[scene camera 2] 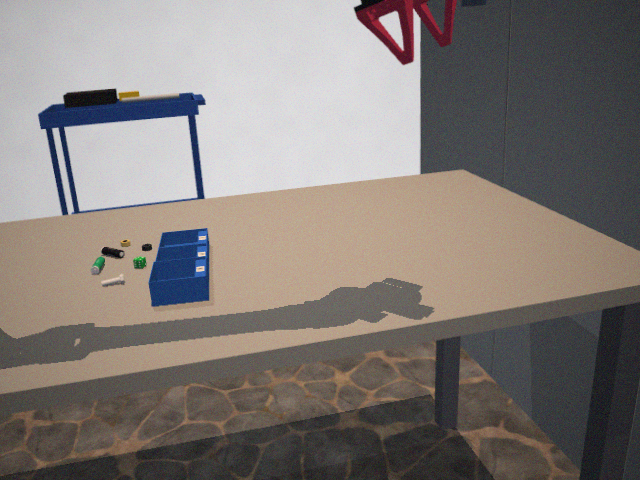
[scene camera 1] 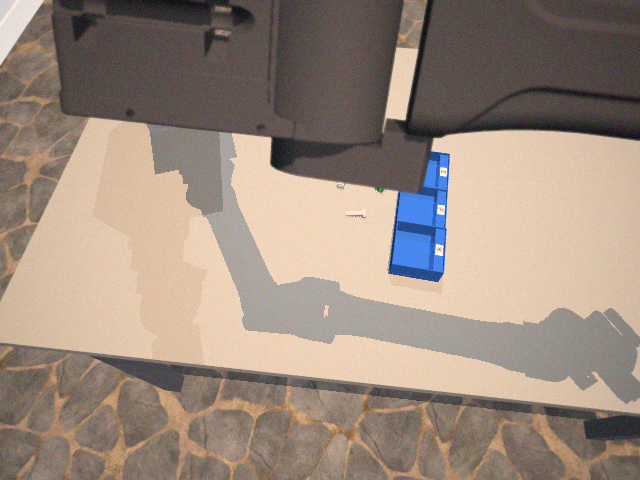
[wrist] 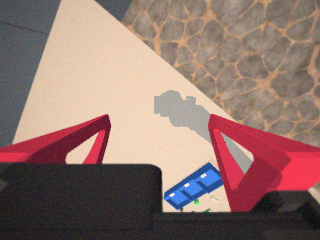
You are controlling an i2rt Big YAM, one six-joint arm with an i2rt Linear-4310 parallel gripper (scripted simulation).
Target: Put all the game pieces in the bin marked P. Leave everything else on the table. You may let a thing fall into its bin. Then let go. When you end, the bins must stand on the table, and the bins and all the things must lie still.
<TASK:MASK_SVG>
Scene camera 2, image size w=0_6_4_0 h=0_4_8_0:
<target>gripper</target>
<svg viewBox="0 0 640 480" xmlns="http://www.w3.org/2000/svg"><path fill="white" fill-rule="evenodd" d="M354 7L357 19L385 44L402 65L414 61L413 8L440 47L450 45L452 42L457 0L445 0L444 33L437 26L427 6L427 1L429 0L361 0L362 4ZM380 17L394 11L398 12L404 50L399 47L380 23Z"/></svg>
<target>blue bin unit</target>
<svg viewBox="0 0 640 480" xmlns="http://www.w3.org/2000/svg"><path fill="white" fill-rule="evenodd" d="M207 228L162 233L156 260L153 262L148 282L152 307L209 300L209 237Z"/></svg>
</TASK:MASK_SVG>
